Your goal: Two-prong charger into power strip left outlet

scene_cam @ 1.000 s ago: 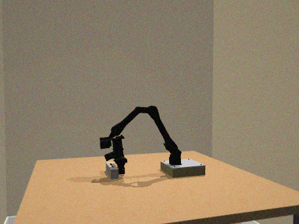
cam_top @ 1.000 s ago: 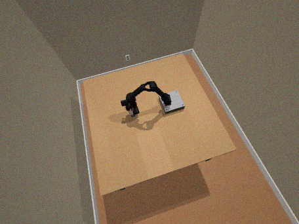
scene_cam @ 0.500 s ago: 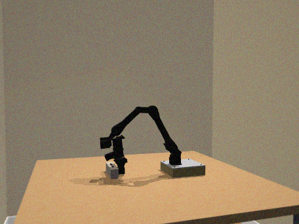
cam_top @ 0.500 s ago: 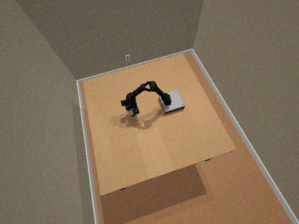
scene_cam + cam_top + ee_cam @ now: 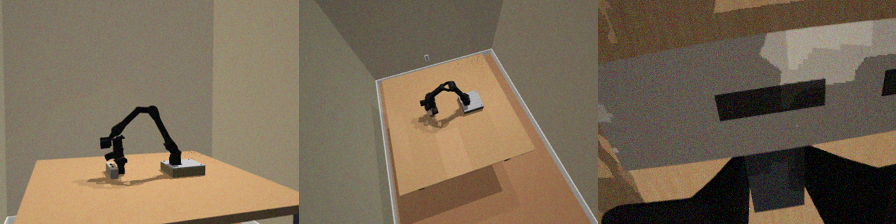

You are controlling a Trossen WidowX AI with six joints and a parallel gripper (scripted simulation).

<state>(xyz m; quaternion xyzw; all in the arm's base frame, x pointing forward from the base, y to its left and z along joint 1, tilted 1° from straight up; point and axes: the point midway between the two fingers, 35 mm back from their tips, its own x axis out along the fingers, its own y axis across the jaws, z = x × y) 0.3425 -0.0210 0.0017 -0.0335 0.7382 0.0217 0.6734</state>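
The black two-prong charger lies 2 cm ahead of my gripper tip and 1 cm above it.
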